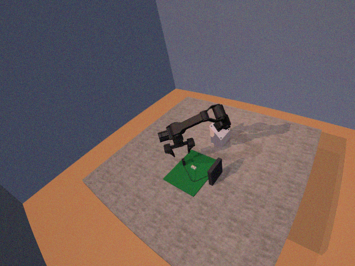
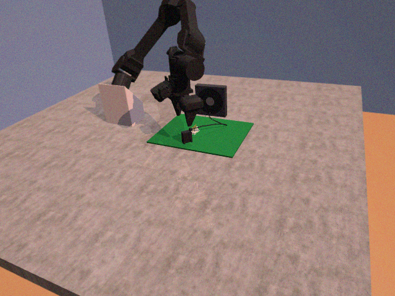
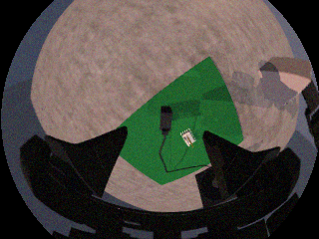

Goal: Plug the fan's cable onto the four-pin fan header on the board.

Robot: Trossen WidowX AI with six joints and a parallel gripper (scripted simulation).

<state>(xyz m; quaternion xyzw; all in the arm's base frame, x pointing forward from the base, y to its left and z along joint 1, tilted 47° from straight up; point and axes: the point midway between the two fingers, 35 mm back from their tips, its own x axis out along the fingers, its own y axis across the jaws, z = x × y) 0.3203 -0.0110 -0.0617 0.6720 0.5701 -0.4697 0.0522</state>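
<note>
My gripper tip is 60 mm above the black plug and 10 mm to the right of it. The rest, counted from my gripper tip: black fan (240 mm to the left, 30 mm behind, 20 mm below); green board (100 mm below, 90 mm to the left, 10 mm ahead).
</note>
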